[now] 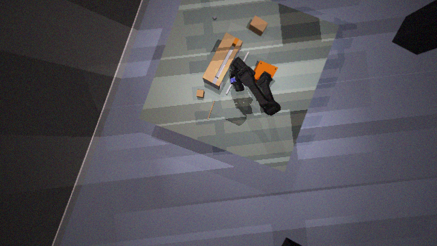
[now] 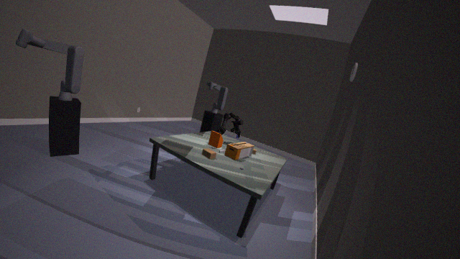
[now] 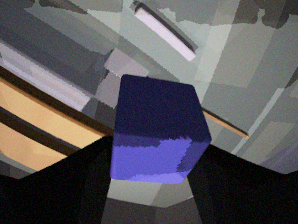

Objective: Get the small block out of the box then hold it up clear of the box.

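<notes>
Now: gripper tip 10 mm to the left of the blue block and 10 mm past it. From my gripper tip the other things lie so: thin stick: 240 mm to the left, 170 mm below, 40 mm ahead; clear-fronted box: 130 mm to the right, 110 mm below, 100 mm ahead; brown cube: 180 mm ahead, 170 mm to the left, 140 mm below.
</notes>
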